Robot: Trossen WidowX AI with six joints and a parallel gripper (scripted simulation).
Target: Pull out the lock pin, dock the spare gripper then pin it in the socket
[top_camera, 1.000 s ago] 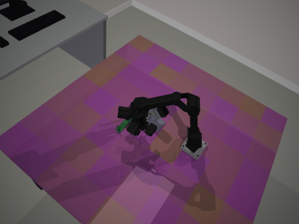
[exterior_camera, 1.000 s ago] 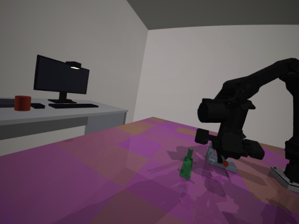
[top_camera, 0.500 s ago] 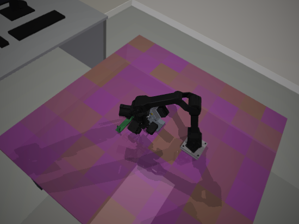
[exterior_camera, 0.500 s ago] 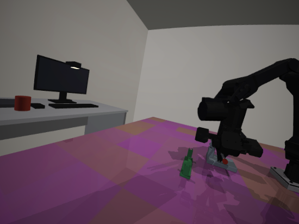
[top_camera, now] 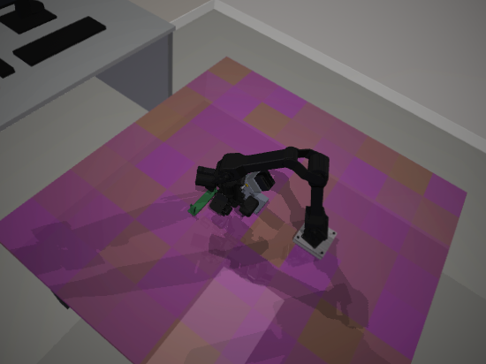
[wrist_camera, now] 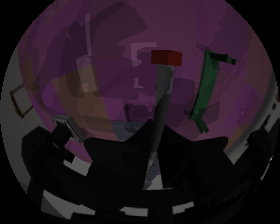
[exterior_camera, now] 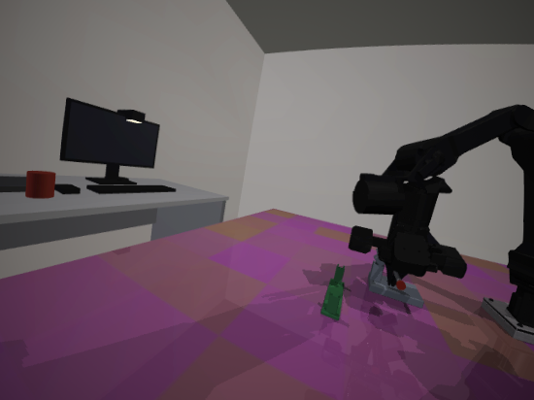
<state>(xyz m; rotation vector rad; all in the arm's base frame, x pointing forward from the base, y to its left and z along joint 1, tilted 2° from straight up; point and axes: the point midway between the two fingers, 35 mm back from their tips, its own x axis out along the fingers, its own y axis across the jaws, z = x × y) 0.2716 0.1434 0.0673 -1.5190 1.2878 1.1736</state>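
The grey mount is 9 cm to the right of my gripper tip. Round my gripper tip: spare gripper 2 cm behind, 9 cm to the right, 7 cm above; green cradle 9 cm ahead, 5 cm to the left, 3 cm below.
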